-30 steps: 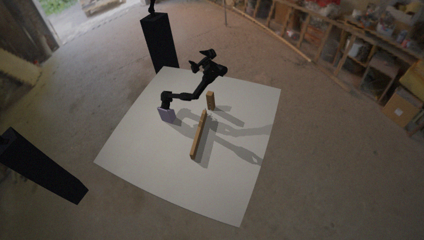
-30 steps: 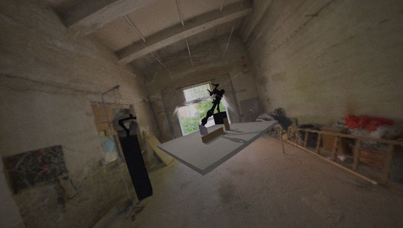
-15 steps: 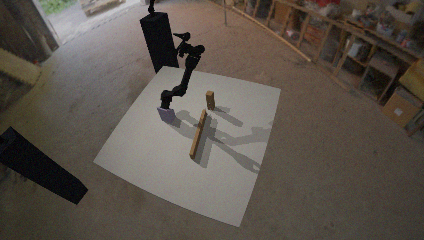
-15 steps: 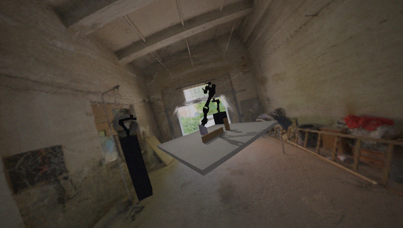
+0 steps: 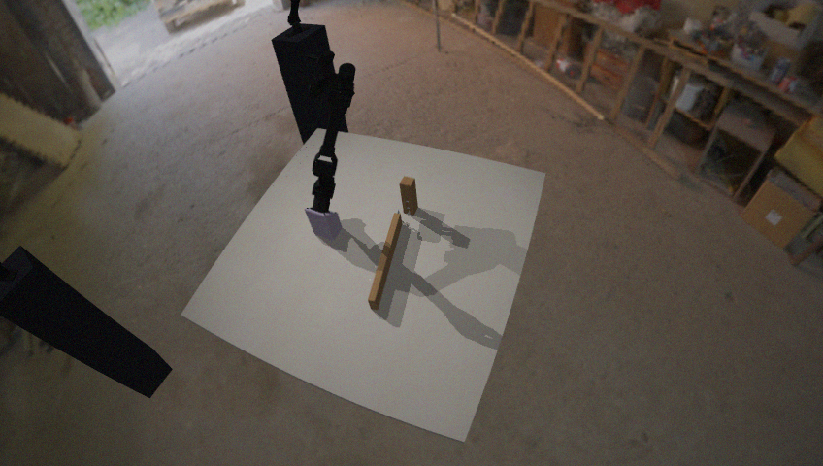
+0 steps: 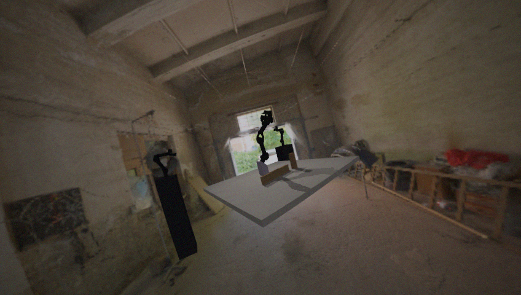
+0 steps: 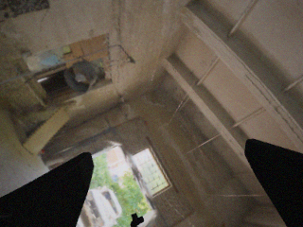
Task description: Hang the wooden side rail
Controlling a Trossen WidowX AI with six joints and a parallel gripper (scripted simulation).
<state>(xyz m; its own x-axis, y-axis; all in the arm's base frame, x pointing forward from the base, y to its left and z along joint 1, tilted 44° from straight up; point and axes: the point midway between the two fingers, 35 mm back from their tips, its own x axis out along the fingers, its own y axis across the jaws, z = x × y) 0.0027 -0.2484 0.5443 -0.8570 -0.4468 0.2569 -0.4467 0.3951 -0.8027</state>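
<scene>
The headboard post is 620 mm below my gripper tip, 350 mm ahead of it and 70 mm to the left of it.
</scene>
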